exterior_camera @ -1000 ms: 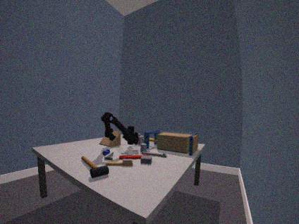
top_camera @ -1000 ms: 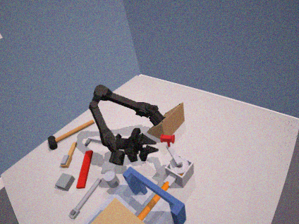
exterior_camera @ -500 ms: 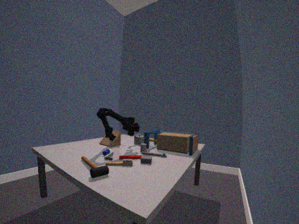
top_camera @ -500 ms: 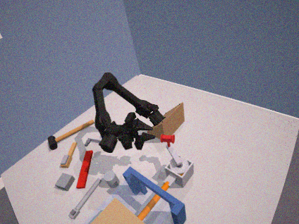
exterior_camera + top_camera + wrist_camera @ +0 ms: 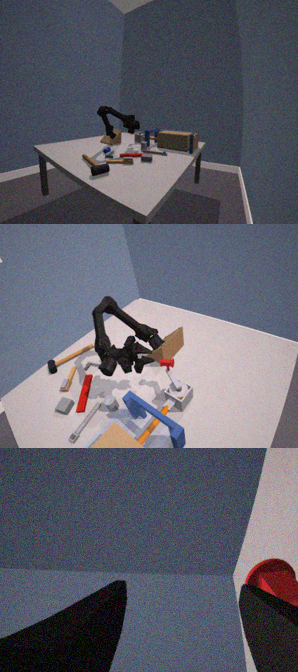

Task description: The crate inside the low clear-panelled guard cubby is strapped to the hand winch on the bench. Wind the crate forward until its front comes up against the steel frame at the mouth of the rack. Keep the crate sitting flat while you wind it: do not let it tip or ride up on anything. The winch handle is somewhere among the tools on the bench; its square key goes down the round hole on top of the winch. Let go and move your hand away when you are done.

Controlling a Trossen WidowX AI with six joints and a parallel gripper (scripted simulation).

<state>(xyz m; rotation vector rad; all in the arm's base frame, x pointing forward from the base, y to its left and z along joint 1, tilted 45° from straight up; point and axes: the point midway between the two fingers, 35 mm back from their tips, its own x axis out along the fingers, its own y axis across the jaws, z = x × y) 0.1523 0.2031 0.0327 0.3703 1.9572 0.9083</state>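
My gripper tip is 30 mm past the winch handle, 60 mm to the right of it and 110 mm above it. Round my gripper tip: red knob: 50 mm behind, 20 mm to the left, 90 mm below; then grey winch: 20 mm behind, 110 mm to the left, 190 mm below; then blue steel frame: 150 mm ahead, 140 mm to the left, 120 mm below.
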